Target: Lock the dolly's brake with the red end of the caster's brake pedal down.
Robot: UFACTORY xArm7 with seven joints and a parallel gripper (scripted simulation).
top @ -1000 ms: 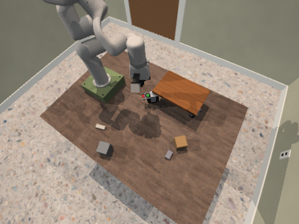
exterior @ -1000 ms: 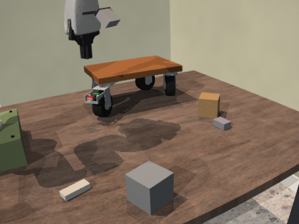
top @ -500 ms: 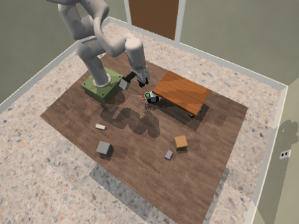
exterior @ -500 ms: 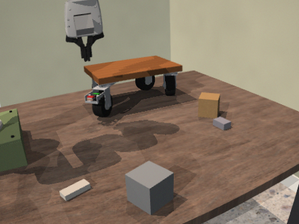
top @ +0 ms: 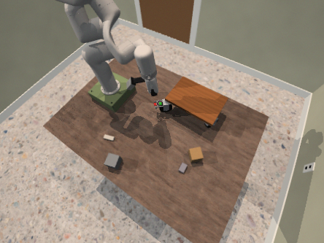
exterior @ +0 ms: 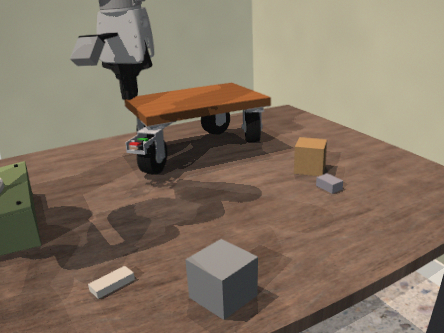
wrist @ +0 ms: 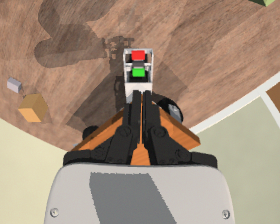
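Now: the brake pedal 1 cm ahead of my hand, 1 cm to the left of it and 12 cm below it. Also, from my hand: tan cube 34 cm ahead, 12 cm to the right, 17 cm below; then cream flat block 13 cm behind, 30 cm to the right, 19 cm below; then grey cube 39 cm to the right, 17 cm below.
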